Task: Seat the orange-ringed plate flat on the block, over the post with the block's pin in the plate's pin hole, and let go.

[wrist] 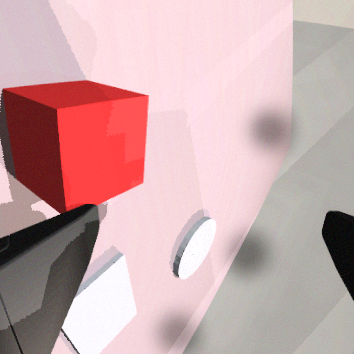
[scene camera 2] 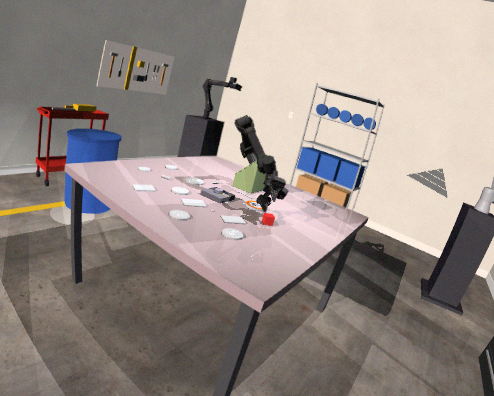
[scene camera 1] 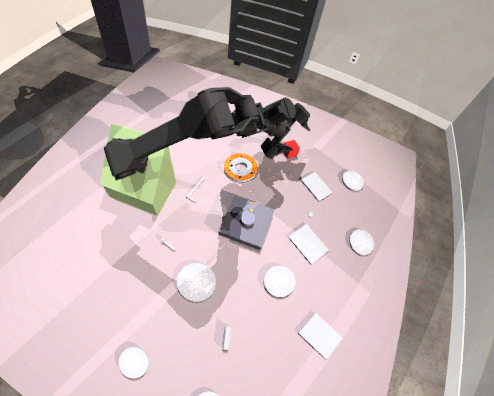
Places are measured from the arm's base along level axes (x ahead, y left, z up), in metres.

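Pixels of known places: gripper, fingertip midpoint: [wrist: 213, 219] [scene camera 2: 269, 207] [scene camera 1: 300, 139]; arm's base at its link origin: [scene camera 2: 255, 164] [scene camera 1: 136, 158].
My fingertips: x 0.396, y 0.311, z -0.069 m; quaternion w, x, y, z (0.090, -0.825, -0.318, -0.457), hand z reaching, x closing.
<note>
For each thing: its top centre in the pictures, then the offset to it from my fingertips.
- orange-ringed plate at its top centre: [scene camera 1: 240, 166] [scene camera 2: 256, 204] dx -0.155, dy -0.131, dz -0.069 m
- dark grey block at its top centre: [scene camera 1: 247, 217] [scene camera 2: 219, 189] dx -0.075, dy -0.310, dz -0.042 m
- red cube at its top centre: [wrist: 108, 153] [scene camera 1: 292, 145] [scene camera 2: 269, 215] dx -0.020, dy +0.003, dz -0.041 m
- disc at its top centre: [scene camera 1: 279, 281] [scene camera 2: 180, 190] dx +0.063, dy -0.441, dz -0.072 m
- piece at its top centre: [scene camera 1: 309, 243] [scene camera 2: 193, 202] dx +0.115, dy -0.307, dz -0.076 m
The orange-ringed plate [scene camera 1: 229, 166] [scene camera 2: 249, 202] lies flat on the table, apart from the block, with its hole showing. The dark grey block [scene camera 1: 256, 234] [scene camera 2: 214, 194] sits nearer the table's middle. Its round post [scene camera 1: 248, 219] stands up, with two small yellow-orange spots beside it; I cannot tell which is the pin. My gripper [scene camera 1: 299, 138] [wrist: 213, 219] is open and empty. It is tilted above the table, to the right of the plate in scene camera 1's view, beside a red cube. In the wrist view, the plate and block do not show.
The red cube [scene camera 1: 292, 149] [scene camera 2: 268, 220] [wrist: 102, 150] is close to one fingertip. A green sloped block [scene camera 1: 162, 187] [scene camera 2: 246, 179] stands by the arm's base. White discs, such as one disc [scene camera 1: 279, 281], and white rectangular pieces, such as one piece [scene camera 1: 308, 244], lie around the grey block.
</note>
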